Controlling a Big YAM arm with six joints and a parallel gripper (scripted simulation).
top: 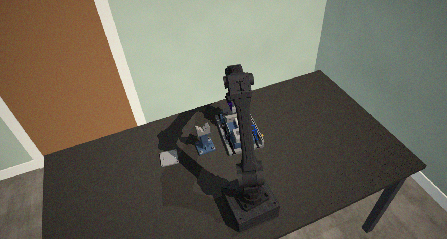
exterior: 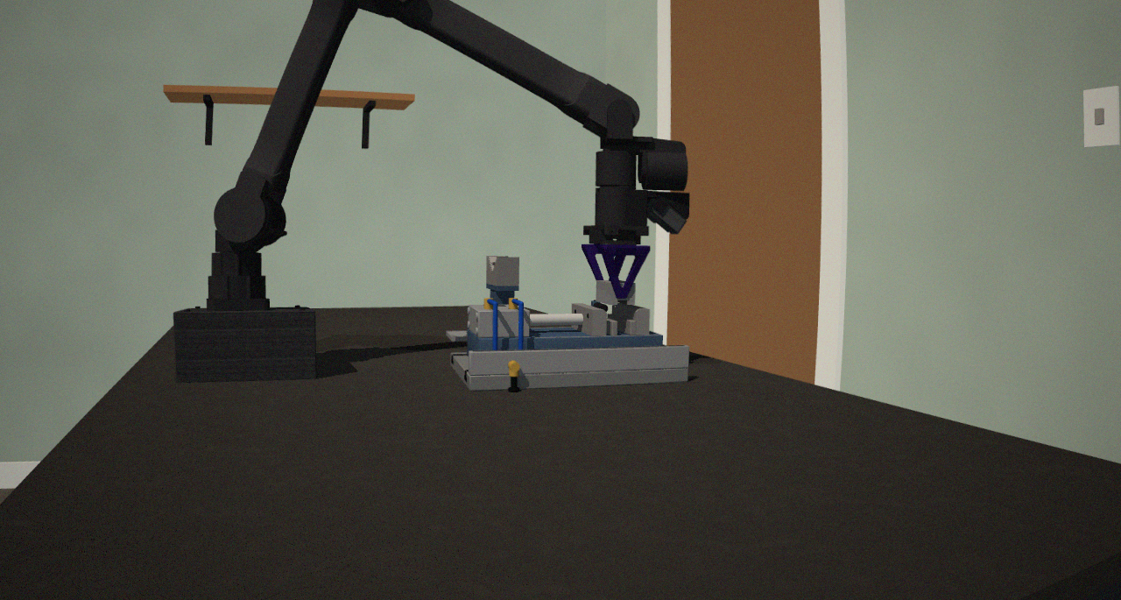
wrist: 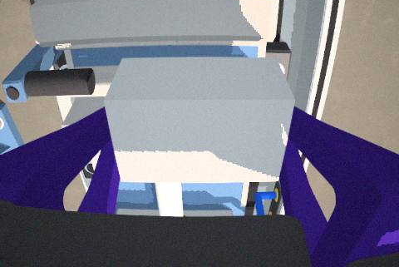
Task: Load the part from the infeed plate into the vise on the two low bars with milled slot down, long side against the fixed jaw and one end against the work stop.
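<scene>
Now: the part 10 mm below my hand. Round my hand: grey infeed plate: 430 mm to the left, 120 mm below, 40 mm behind.
</scene>
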